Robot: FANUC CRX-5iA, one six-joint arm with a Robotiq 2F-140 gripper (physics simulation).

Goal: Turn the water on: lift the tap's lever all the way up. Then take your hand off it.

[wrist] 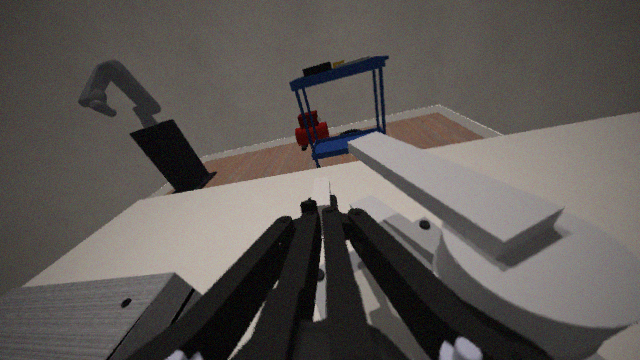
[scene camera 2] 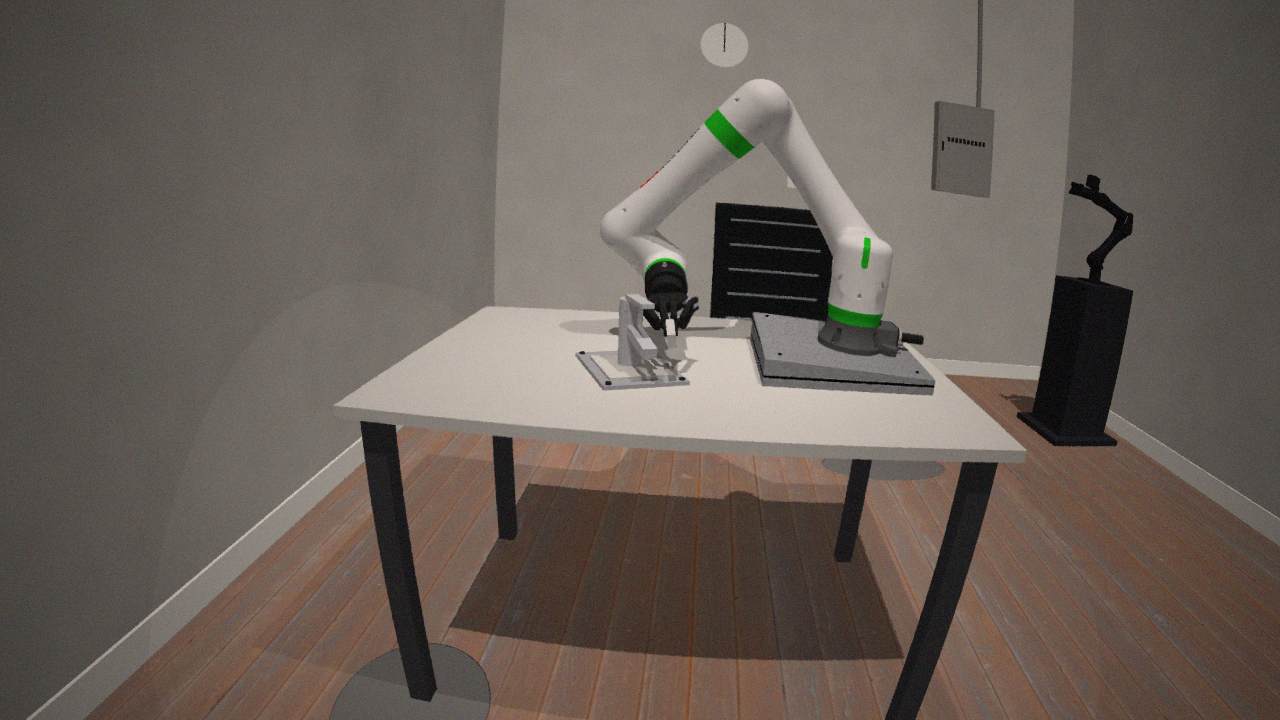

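Seen in the pictures: gripper, fingertip midpoint: (wrist: pixel 323 189) (scene camera 2: pixel 671 341); arm's base, link origin: (scene camera 2: pixel 849 345).
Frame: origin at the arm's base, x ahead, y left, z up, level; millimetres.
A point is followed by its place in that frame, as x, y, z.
Observation:
The grey tap (scene camera 2: pixel 624 333) @(494, 118, 28) (wrist: pixel 540 292) @(476, 82, 94) stands on a flat base frame (scene camera 2: pixel 591 369) @(556, 134, -45) on the table. Its lever (scene camera 2: pixel 639 301) @(465, 171, 103) (wrist: pixel 450 187) @(472, 119, 103) is a flat bar at the top, pointing towards the scene camera; its exact tilt is hard to tell. The spout (scene camera 2: pixel 641 343) @(457, 196, 29) sticks out lower down. My gripper (scene camera 2: pixel 670 327) @(402, 221, 42) (wrist: pixel 323 189) @(402, 221, 42) is shut with nothing between its fingers. It hangs above the table, beside the tap, to its right in the scene view. In the wrist view the lever lies to the right of the fingers, with a visible gap.
The robot's grey mounting plate (scene camera 2: pixel 787 362) @(173, 168, -2) (wrist: pixel 75 312) @(108, 130, 0) lies on the table (scene camera 2: pixel 501 407) @(685, 360, -53) to the right of the tap in the scene view. A blue trolley (wrist: pixel 340 72) and a black pedestal (wrist: pixel 172 155) with a grey arm stand beyond the table in the wrist view.

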